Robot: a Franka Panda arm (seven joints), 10 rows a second.
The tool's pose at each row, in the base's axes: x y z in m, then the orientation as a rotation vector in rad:
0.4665 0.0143 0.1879 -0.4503 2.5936 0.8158
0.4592 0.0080 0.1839 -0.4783 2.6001 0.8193
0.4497 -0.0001 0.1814 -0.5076 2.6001 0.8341
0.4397 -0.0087 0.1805 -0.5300 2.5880 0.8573
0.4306 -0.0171 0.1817 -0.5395 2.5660 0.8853
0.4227 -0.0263 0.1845 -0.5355 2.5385 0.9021
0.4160 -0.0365 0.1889 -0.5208 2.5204 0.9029
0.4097 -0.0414 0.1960 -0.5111 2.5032 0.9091
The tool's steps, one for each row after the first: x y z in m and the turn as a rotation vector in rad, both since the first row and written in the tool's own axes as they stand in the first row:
0.0093 -0.0038 -0.0026 -0.0064 0.0159 -0.0141
0.0203 -0.0075 -0.0081 -0.0214 0.0281 -0.0288
0.0310 -0.0105 -0.0151 -0.0421 0.0284 -0.0417
0.0400 -0.0128 -0.0234 -0.0651 0.0162 -0.0492
0.0474 -0.0154 -0.0331 -0.0787 -0.0072 -0.0531
0.0531 -0.0186 -0.0443 -0.0787 -0.0285 -0.0505
0.0564 -0.0164 -0.0543 -0.0832 -0.0464 -0.0493

